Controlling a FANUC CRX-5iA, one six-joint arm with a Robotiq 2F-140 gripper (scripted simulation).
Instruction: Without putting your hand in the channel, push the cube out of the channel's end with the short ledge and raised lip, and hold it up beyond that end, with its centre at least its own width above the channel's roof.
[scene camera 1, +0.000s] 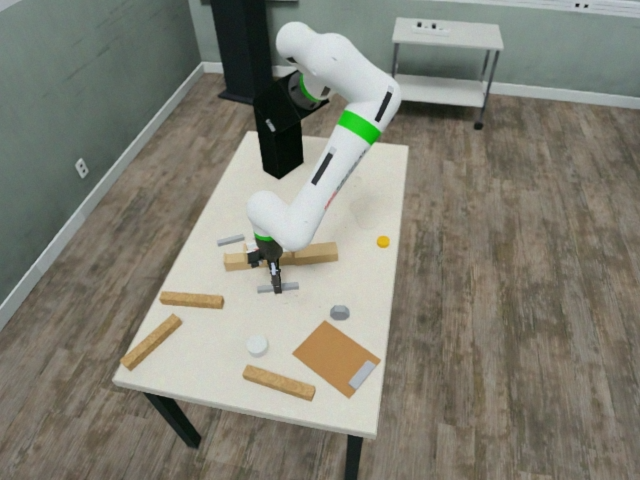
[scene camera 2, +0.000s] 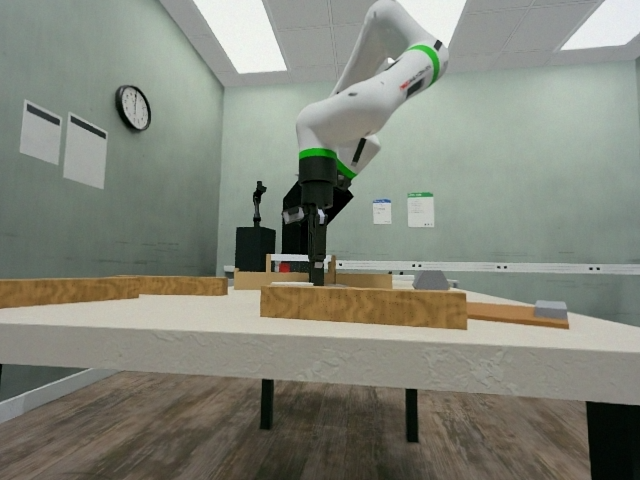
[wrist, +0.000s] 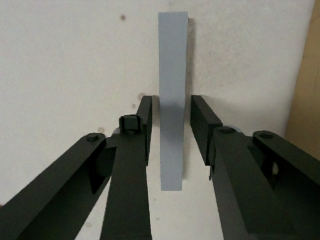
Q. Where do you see a channel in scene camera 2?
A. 242, 280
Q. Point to a brown board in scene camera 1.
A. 342, 362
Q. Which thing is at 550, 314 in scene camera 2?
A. A brown board.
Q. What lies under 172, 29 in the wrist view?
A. A grey stick.
